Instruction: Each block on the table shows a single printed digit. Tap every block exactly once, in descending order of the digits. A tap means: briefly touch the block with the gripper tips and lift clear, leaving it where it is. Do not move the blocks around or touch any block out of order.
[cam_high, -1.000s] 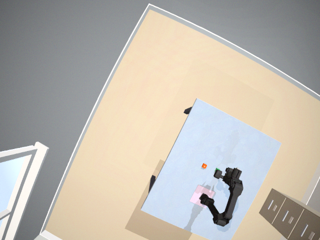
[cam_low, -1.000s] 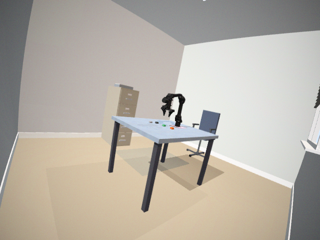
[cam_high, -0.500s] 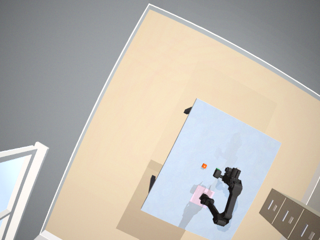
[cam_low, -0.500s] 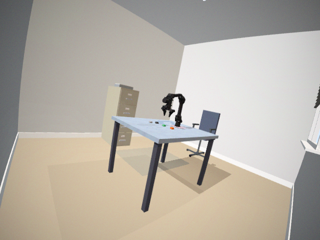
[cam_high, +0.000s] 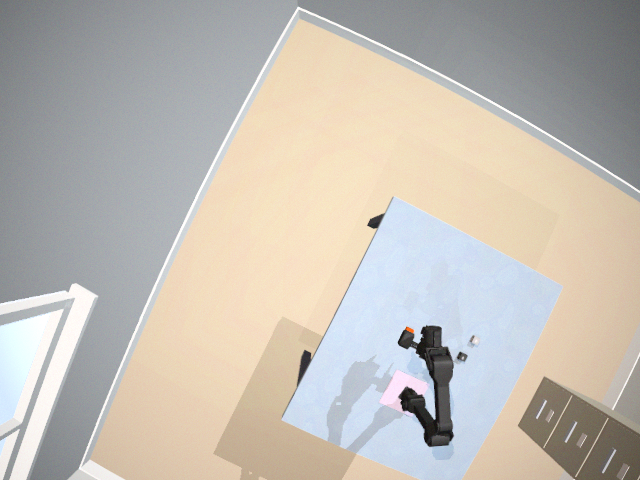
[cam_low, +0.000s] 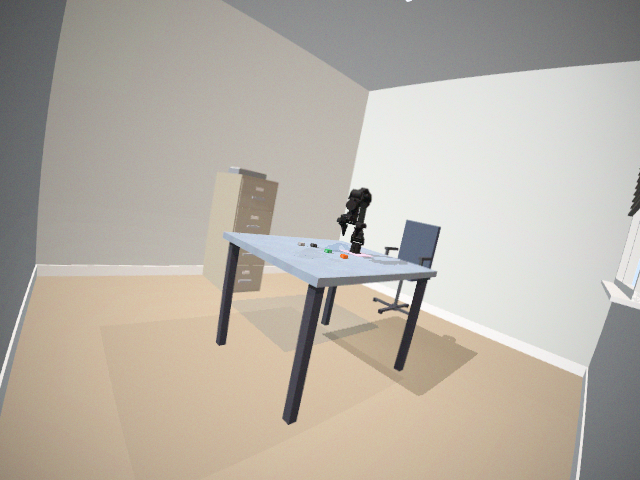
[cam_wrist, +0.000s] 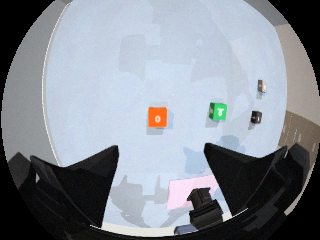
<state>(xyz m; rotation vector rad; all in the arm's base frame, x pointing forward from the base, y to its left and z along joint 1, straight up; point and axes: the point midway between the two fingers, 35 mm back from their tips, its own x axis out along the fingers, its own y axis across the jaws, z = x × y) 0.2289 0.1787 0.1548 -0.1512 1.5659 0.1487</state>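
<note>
Right now my gripper tip is 4 cm short of the green block, 12 cm to the left of it and 11 cm above it. Round my gripper tip: grey block (14 cm ahead, 27 cm to the right, 11 cm below); orange block (11 cm below); dark block (5 cm ahead, 27 cm to the right, 11 cm below).
</note>
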